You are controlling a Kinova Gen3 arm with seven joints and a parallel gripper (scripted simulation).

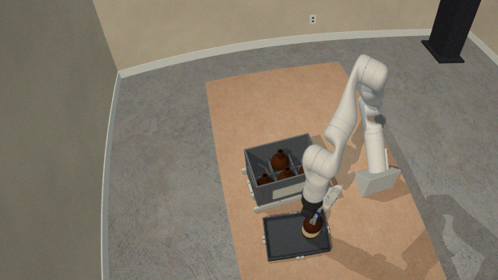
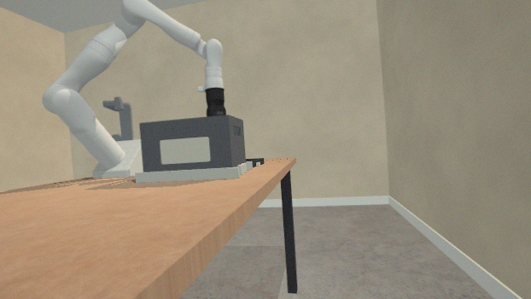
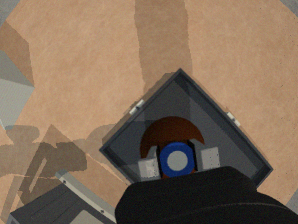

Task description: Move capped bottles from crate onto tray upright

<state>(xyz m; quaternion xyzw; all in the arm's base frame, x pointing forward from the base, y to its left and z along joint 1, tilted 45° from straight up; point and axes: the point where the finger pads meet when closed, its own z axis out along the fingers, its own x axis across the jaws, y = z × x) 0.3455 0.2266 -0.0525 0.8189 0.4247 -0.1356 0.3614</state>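
My hand is 15 cm above the dark tray and 6 cm short of it. Round my hand: crate (27 cm to the right, 8 cm below, 6 cm ahead).
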